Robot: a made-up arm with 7 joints. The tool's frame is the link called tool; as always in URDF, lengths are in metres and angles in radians. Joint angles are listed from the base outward. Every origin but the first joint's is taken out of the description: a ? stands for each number. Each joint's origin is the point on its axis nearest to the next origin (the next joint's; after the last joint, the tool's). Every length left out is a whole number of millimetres.
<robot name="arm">
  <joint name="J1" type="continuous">
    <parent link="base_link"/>
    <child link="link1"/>
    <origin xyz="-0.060 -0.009 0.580" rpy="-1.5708 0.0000 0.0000"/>
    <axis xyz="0 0 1"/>
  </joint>
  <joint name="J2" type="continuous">
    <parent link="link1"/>
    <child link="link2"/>
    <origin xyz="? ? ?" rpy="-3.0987 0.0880 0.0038"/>
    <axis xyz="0 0 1"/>
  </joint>
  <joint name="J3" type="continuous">
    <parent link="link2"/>
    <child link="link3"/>
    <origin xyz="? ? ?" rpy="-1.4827 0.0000 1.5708"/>
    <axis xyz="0 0 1"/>
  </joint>
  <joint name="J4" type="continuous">
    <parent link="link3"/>
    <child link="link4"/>
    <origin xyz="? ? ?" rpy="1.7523 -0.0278 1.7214"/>
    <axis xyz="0 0 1"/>
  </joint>
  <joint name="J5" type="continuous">
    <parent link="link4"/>
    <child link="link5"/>
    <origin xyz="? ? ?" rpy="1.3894 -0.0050 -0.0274"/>
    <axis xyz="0 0 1"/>
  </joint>
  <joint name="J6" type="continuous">
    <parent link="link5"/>
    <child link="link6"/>
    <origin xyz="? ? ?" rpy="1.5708 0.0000 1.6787"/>
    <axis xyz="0 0 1"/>
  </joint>
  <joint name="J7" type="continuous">
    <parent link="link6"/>
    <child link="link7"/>
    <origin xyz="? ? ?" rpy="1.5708 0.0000 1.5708"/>
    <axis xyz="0 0 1"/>
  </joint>
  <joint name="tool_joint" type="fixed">
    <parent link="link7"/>
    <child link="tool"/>
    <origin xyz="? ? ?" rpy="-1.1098 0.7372 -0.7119"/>
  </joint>
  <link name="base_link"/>
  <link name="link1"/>
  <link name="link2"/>
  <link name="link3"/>
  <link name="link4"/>
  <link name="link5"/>
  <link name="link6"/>
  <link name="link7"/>
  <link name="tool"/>
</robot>
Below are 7 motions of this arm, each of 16 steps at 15 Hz.
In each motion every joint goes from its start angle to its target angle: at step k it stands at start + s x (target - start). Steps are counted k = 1, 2, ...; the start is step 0. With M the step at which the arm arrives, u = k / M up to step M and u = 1 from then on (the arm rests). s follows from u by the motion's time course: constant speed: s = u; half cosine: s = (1 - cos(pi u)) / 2; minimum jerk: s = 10 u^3 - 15 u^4 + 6 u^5.
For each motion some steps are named. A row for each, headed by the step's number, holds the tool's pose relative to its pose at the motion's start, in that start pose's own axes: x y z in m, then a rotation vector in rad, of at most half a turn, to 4 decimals.
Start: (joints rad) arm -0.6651 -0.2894 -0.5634 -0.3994 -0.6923 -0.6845 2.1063
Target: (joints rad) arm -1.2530 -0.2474 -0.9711 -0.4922 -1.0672 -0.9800 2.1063
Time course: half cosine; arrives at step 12
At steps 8, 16:
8: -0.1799 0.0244 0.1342 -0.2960 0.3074 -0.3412
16: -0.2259 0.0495 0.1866 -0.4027 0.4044 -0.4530

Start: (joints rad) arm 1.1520 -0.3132 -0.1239 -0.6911 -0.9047 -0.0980 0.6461
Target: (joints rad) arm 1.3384 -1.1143 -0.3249 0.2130 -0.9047 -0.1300 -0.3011
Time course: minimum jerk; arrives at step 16
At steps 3, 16:
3: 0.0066 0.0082 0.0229 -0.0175 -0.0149 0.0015
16: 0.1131 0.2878 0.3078 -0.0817 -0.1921 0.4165

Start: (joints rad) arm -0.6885 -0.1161 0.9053 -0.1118 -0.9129 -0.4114 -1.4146
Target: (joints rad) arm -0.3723 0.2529 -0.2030 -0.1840 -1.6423 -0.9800 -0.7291
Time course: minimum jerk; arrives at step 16
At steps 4, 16:
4: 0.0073 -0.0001 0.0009 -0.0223 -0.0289 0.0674
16: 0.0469 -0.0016 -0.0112 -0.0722 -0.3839 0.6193

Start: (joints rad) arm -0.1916 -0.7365 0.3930 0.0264 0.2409 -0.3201 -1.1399
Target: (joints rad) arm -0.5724 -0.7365 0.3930 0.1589 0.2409 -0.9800 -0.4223
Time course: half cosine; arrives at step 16
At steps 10, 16:
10: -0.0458 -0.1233 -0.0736 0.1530 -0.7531 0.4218
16: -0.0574 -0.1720 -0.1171 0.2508 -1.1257 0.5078

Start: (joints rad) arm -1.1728 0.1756 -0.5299 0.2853 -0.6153 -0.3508 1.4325
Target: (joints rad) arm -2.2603 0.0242 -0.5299 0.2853 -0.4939 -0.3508 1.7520
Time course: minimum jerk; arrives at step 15
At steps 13, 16:
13: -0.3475 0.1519 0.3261 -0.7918 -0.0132 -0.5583
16: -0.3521 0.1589 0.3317 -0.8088 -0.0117 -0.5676

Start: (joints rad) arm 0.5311 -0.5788 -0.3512 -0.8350 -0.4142 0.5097 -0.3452
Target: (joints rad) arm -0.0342 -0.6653 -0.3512 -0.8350 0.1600 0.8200 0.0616
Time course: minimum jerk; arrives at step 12
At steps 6, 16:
6: 0.0292 -0.0955 -0.1113 -0.1377 -0.3156 0.4825
16: 0.0907 -0.1677 -0.2271 -0.3089 -0.7507 0.8979

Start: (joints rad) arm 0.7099 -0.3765 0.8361 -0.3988 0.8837 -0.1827 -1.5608
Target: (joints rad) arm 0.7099 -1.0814 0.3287 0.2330 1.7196 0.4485 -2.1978
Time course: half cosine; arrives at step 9
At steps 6, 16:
6: 0.2185 0.2735 -0.0358 -0.9361 1.1499 -1.1226
16: 0.3296 0.3295 -0.0916 -1.2795 1.4469 -1.5153

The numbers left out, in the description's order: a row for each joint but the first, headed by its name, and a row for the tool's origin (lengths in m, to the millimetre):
J2: -0.025 -0.023 0.000
J3: 0.286 0.369 0.000
J4: 0.051 -0.035 0.000
J5: 0.027 -0.092 0.000
J6: 0.057 0.026 0.000
J7: 0.060 -0.030 0.000
tool: 0.030 0.000 0.000

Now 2 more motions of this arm.
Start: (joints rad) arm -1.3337 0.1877 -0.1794 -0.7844 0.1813 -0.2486 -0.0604
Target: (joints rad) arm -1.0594 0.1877 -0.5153 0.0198 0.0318 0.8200 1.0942
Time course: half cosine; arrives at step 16
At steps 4, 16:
4: 0.0123 0.0297 0.0122 -0.2791 0.0025 0.2336
16: 0.0472 0.1860 0.0251 -1.3109 -0.1120 1.9953

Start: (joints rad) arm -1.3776 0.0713 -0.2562 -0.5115 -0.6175 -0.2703 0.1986
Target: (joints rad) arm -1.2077 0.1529 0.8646 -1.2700 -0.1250 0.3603 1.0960
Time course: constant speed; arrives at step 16
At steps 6, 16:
6: 0.0300 -0.0004 0.0310 -0.2425 0.1880 -0.0528
16: 0.0103 -0.0259 0.0731 -0.3321 0.2103 -0.1771

